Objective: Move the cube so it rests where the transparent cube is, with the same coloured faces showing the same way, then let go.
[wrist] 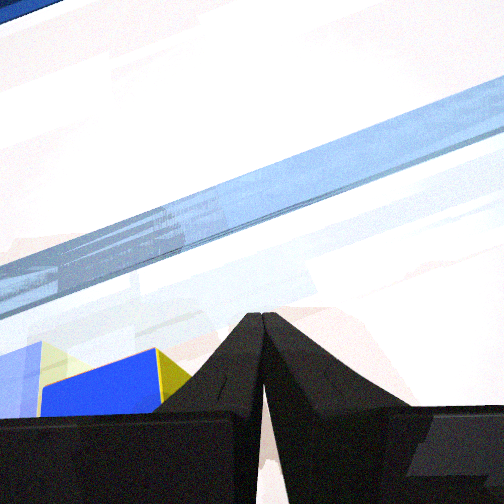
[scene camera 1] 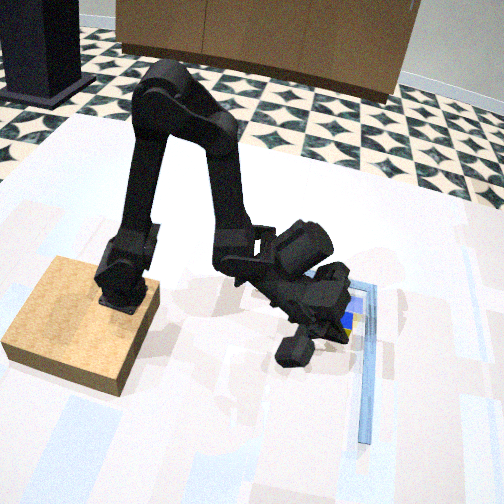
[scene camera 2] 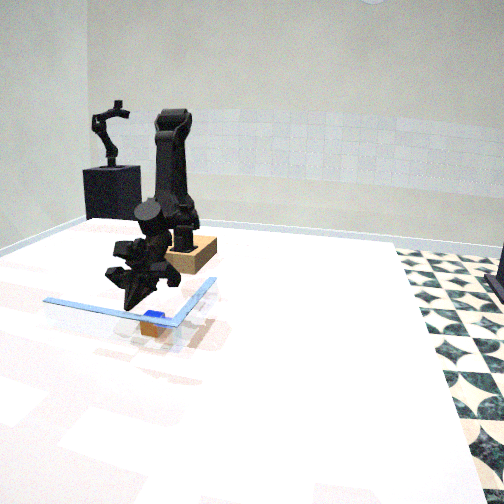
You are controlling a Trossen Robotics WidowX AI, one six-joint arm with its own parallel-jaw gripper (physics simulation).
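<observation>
The cube point(wrist: 105, 392) shows a blue face and a yellow side at the lower left of the wrist view, with a paler transparent cube point(wrist: 30, 372) overlapping its left side. It also shows in scene camera 1 point(scene camera 1: 347, 322) and in scene camera 2 point(scene camera 2: 153, 321), blue on top and orange below. My gripper point(wrist: 262, 318) is shut with fingertips touching and empty, just right of the cube. In scene camera 1 the gripper point(scene camera 1: 318, 325) hangs low beside the cube.
A blue L-shaped strip point(scene camera 1: 368, 368) lies on the white table around the cube; it also shows in scene camera 2 point(scene camera 2: 120, 308) and in the wrist view point(wrist: 300, 190). The arm stands on a wooden block point(scene camera 1: 82, 325). A dark pedestal point(scene camera 2: 112, 192) stands behind.
</observation>
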